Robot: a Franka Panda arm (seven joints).
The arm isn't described. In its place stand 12 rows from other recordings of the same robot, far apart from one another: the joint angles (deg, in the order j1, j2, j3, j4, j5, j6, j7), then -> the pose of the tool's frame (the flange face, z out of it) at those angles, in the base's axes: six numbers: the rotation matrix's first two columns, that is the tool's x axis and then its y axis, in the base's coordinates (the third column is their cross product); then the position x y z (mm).
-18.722 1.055 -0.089 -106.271 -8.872 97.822 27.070 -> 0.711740, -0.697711, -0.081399, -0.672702, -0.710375, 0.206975, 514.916, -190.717, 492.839
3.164 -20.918 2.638 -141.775 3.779 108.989 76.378 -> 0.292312, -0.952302, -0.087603, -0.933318, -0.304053, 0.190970, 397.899, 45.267, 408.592
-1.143 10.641 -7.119 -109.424 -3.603 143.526 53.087 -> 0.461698, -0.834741, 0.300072, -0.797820, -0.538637, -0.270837, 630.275, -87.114, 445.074
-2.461 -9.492 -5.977 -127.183 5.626 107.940 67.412 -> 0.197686, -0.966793, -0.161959, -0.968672, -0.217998, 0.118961, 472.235, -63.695, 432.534
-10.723 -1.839 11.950 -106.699 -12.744 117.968 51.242 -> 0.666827, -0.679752, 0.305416, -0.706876, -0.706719, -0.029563, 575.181, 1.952, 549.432
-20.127 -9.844 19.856 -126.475 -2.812 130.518 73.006 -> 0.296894, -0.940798, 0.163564, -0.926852, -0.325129, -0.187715, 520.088, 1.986, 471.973
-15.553 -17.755 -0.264 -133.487 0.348 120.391 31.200 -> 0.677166, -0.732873, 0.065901, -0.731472, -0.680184, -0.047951, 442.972, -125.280, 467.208
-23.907 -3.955 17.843 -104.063 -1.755 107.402 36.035 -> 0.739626, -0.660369, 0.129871, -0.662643, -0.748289, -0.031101, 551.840, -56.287, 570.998
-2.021 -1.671 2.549 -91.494 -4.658 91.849 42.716 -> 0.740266, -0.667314, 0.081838, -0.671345, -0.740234, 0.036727, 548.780, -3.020, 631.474
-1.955 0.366 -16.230 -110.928 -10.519 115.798 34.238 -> 0.664256, -0.731029, 0.156078, -0.746972, -0.657035, 0.101675, 537.082, -187.287, 487.196
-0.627 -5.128 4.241 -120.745 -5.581 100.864 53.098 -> 0.662091, -0.745330, -0.078224, -0.707903, -0.656253, 0.261160, 493.430, 23.090, 437.907
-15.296 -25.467 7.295 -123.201 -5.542 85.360 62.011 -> 0.330945, -0.943146, 0.030847, -0.913456, -0.311981, 0.261277, 389.706, -58.230, 560.020
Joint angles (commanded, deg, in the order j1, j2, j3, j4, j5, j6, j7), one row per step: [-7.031, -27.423, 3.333, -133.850, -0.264, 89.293, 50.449]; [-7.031, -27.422, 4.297, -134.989, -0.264, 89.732, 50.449]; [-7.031, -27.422, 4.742, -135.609, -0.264, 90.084, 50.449]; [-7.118, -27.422, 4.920, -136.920, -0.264, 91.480, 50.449]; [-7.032, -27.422, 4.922, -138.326, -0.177, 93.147, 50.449]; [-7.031, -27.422, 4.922, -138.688, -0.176, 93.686, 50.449]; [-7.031, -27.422, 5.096, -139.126, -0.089, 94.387, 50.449]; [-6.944, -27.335, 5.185, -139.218, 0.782, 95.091, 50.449]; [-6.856, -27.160, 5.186, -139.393, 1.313, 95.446, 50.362]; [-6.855, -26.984, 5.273, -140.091, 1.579, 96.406, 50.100]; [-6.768, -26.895, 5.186, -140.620, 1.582, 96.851, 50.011]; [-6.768, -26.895, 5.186, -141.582, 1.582, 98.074, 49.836]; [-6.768, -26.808, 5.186, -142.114, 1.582, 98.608, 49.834]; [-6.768, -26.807, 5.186, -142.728, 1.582, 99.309, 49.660]
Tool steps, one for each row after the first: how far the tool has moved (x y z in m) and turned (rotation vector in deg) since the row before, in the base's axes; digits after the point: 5 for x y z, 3 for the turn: [-0.00181, 0.00662, -0.00862, -0.395, 0.754, 0.836]; [-0.00088, 0.00297, -0.00457, -0.189, 0.293, 0.387]; [-0.00085, 0.00037, -0.00889, -0.083, -0.075, 0.080]; [-0.00077, 0.00040, -0.00931, 0.070, -0.265, 0.074]; [0.00000, -0.00008, -0.00229, -0.007, -0.177, 0.009]; [0.00015, 0.00121, -0.00278, -0.010, -0.258, 0.135]; [0.00155, 0.00258, -0.00070, 0.749, -0.567, -0.137]; [0.00062, 0.00138, -0.00216, 0.527, -0.033, -0.027]; [0.00009, 0.00078, -0.00562, 0.283, -0.095, 0.215]; [-0.00074, -0.00017, -0.00417, 0.077, 0.167, 0.079]; [-0.00082, -0.00028, -0.00620, 0.027, -0.261, 0.147]; [-0.00066, -0.00016, -0.00410, 0.004, 0.084, -0.011]; [-0.00080, -0.00017, -0.00401, 0.039, -0.086, 0.153]
